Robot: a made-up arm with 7 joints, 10 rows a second.
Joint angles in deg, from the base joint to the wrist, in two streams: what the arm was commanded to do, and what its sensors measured. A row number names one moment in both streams.
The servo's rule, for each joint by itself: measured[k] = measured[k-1] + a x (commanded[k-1-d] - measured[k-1]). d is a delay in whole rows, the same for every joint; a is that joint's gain. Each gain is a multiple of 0.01, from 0.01 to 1. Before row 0 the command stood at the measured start. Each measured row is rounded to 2 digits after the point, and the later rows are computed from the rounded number. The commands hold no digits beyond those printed.
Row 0, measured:
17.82 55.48 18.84 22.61 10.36 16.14 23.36
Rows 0 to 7, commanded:
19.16 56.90 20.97 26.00 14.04 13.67 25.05
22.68 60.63 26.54 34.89 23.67 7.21 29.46
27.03 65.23 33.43 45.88 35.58 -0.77 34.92
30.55 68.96 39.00 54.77 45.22 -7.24 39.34
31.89 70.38 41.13 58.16 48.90 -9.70 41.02
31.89 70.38 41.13 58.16 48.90 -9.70 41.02
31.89 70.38 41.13 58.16 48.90 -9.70 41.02
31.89 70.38 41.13 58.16 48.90 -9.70 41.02
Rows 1 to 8, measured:
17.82 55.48 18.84 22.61 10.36 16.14 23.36
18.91 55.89 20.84 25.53 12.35 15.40 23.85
21.96 57.26 26.20 33.58 18.46 12.94 25.48
26.07 59.57 33.00 44.16 27.70 8.83 28.22
29.70 62.29 38.64 53.28 37.16 4.01 31.44
31.47 64.64 40.98 57.48 43.50 -0.10 34.22
31.81 66.30 41.12 58.06 46.42 -2.98 36.19
31.87 67.48 41.13 58.15 47.76 -5.00 37.59
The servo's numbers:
d 1
a 0.81 0.29 0.94 0.86 0.54 0.30 0.29

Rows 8 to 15, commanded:
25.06 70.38 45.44 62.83 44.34 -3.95 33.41
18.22 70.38 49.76 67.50 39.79 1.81 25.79
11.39 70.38 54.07 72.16 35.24 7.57 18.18
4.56 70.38 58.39 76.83 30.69 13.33 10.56
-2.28 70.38 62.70 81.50 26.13 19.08 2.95
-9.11 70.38 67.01 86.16 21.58 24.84 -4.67
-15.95 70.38 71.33 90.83 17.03 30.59 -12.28
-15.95 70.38 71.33 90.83 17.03 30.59 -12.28
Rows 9 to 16, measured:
31.89 68.32 41.13 58.16 48.38 -6.41 38.58
26.36 68.92 45.18 62.18 46.20 -5.67 37.08
19.77 69.34 49.49 66.76 42.74 -3.43 33.81
12.98 69.64 53.80 71.40 38.69 -0.13 29.28
6.16 69.85 58.11 76.07 34.37 3.91 23.85
-0.68 70.00 62.42 80.74 29.92 8.46 17.79
-7.51 70.11 66.73 85.40 25.42 13.37 11.28
-14.35 70.19 71.05 90.07 20.89 18.54 4.45

